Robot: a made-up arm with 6 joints. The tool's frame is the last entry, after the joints.
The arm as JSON. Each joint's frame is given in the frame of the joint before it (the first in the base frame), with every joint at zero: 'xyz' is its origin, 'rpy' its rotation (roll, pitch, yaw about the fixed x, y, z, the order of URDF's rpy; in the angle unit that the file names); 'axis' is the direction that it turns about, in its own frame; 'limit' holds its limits. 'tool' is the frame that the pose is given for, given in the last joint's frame.
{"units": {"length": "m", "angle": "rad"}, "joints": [
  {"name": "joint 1", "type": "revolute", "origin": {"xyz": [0.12, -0.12, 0.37], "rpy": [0.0, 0.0, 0.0]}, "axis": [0.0, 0.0, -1.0], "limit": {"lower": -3.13, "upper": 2.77}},
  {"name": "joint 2", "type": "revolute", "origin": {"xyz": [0.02, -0.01, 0.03], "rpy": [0.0, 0.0, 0.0]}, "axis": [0.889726, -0.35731, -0.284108], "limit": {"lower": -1.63, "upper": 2.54}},
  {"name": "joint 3", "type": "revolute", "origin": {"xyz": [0.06, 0.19, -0.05], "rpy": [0.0, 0.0, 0.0]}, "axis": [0.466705, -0.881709, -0.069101], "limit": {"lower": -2.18, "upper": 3.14}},
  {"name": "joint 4", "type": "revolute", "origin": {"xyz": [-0.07, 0.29, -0.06], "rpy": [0.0, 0.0, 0.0]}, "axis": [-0.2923, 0.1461, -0.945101], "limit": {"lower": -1.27, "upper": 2.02}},
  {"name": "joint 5", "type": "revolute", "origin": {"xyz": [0.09, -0.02, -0.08], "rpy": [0.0, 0.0, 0.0]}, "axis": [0.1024, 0.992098, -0.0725], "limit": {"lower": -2.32, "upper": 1.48}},
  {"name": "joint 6", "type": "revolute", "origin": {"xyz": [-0.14, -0.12, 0.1], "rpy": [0.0, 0.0, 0.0]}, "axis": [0.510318, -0.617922, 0.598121], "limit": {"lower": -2.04, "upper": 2.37}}
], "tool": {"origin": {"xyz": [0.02, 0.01, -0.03], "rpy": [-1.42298, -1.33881, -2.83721]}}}
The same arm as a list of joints. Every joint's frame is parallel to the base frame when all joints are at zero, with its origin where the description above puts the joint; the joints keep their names.
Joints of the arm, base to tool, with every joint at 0 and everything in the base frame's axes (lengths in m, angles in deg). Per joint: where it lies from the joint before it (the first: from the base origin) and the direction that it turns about. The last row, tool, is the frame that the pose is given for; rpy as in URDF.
joint 1: xyz 0.12 -0.12 0.37 axis -z
joint 2: xyz 0.02 -0.01 0.03 axis 0.889726 -0.35731 -0.284108
joint 3: xyz 0.06 0.19 -0.05 axis 0.466705 -0.881709 -0.069101
joint 4: xyz -0.07 0.29 -0.06 axis -0.2923 0.1461 -0.945101
joint 5: xyz 0.09 -0.02 -0.08 axis 0.1024 0.992098 -0.0725
joint 6: xyz -0.14 -0.12 0.1 axis 0.510318 -0.617922 0.598121
tool: xyz 0.02 0.01 -0.03 rpy -81.53 -76.71 -162.56
Joint limits (deg, base to tool): -179.34..158.71 -93.39..145.53 -124.9..179.91 -72.77..115.74 -132.93..84.8 -116.88..135.79

